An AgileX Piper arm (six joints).
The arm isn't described. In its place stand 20 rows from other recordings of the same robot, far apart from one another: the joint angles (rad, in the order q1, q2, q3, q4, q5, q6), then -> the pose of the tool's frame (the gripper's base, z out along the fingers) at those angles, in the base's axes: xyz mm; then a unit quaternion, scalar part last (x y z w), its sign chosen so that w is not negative.
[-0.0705 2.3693 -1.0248 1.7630 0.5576 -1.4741] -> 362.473 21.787 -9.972 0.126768 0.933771 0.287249 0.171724
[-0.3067 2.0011 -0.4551 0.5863 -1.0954 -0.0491] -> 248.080 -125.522 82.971 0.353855 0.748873 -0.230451 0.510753
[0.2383 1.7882 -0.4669 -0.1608 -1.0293 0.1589] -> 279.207 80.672 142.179 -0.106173 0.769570 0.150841 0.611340
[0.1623 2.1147 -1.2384 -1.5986 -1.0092 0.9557] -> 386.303 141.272 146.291 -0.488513 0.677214 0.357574 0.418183
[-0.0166 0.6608 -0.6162 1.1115 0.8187 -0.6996] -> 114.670 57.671 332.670 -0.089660 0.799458 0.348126 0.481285
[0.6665 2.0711 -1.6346 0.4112 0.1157 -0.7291] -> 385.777 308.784 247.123 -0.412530 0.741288 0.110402 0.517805
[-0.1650 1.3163 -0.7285 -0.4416 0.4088 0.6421] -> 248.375 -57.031 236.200 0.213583 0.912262 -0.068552 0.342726
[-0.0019 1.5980 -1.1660 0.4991 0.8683 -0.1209] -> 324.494 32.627 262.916 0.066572 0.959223 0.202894 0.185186
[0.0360 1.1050 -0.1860 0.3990 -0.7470 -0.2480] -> 180.639 -17.530 211.149 0.094026 0.742617 -0.070943 0.659277
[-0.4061 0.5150 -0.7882 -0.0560 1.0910 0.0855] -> 60.561 -30.960 344.092 0.220467 0.885664 -0.092662 0.398004
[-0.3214 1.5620 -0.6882 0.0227 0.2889 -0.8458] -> 258.301 -85.380 163.678 -0.241860 0.938824 -0.130222 0.207738
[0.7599 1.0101 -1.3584 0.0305 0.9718 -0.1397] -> 128.040 124.834 461.947 -0.376743 0.783179 0.165352 0.466213
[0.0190 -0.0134 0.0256 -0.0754 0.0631 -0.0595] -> 56.494 0.641 199.640 -0.052292 0.700874 -0.042814 0.710076
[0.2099 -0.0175 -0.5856 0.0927 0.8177 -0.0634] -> -14.593 3.175 321.948 -0.100711 0.743085 0.094485 0.654793
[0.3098 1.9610 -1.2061 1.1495 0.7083 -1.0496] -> 357.751 171.242 169.687 -0.232226 0.886367 0.336095 0.217863
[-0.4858 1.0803 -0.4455 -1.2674 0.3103 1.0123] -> 161.142 -115.070 226.314 0.173472 0.869906 -0.280405 0.366802
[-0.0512 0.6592 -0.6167 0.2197 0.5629 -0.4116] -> 129.309 3.971 315.753 -0.104080 0.854644 -0.019942 0.508284
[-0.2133 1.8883 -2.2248 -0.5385 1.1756 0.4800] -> 387.651 -128.034 451.044 0.304002 0.830400 -0.212597 0.415718
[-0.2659 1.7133 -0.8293 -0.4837 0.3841 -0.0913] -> 291.768 -95.899 151.670 -0.116645 0.966356 -0.162389 0.161805
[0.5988 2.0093 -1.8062 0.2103 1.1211 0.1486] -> 350.912 260.165 270.944 -0.190338 0.962455 0.154143 0.117013
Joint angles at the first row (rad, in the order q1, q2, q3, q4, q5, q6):
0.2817 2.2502 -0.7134 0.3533 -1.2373 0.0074
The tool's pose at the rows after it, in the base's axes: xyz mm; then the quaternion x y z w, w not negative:
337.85 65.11 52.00 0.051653 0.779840 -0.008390 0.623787
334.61 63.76 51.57 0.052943 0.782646 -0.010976 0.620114
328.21 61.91 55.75 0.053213 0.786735 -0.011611 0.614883
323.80 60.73 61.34 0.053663 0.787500 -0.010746 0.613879
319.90 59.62 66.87 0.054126 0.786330 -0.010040 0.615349
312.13 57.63 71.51 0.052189 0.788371 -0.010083 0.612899
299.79 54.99 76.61 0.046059 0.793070 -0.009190 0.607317
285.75 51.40 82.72 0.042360 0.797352 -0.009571 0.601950
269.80 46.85 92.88 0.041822 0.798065 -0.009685 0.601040
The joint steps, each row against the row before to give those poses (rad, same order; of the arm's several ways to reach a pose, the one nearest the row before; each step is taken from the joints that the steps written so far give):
0.0000 0.0000 0.0000 0.0205 0.0031 0.0000
0.0000 -0.0042 0.0135 0.0051 0.0003 0.0000
0.0000 -0.0271 0.0311 0.0012 0.0097 0.0000
0.0000 -0.0281 0.0231 -0.0001 0.0072 0.0000
0.0000 -0.0257 0.0207 0.0000 0.0009 0.0000
0.0000 -0.0295 0.0361 -0.0032 0.0003 0.0000
0.0000 -0.0395 0.0549 -0.0111 0.0000 0.0000
0.0000 -0.0467 0.0613 -0.0058 0.0000 0.0000
0.0000 -0.0669 0.0694 -0.0007 0.0000 0.0000

